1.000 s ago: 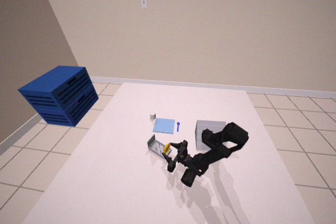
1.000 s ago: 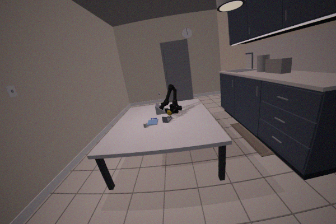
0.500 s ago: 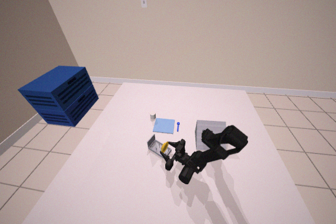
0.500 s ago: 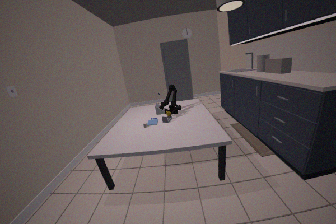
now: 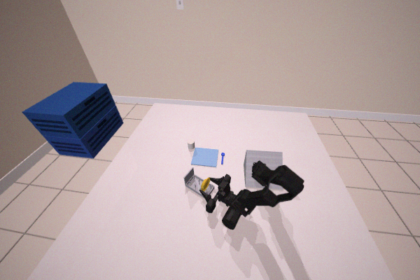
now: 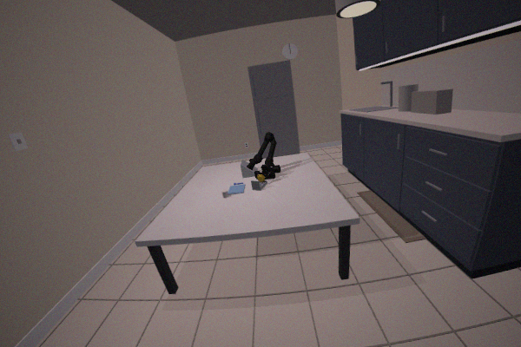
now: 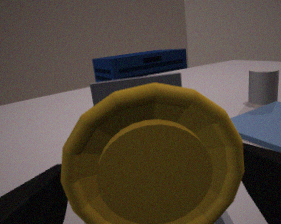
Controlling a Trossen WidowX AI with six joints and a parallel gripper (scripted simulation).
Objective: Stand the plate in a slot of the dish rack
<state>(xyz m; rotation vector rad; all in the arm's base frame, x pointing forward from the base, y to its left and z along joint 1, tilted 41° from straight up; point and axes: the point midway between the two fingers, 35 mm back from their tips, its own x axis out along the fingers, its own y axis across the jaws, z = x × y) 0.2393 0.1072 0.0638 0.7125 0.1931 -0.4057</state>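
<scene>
The grey dish rack is 3 cm ahead of my gripper tip, 1 cm to the right of it and 3 cm below it. Also, from my gripper tip: yellow plate (1 cm behind); blue spoon (8 cm behind, 22 cm to the right, 5 cm below); blue mat (3 cm ahead, 21 cm to the right, 5 cm below).
</scene>
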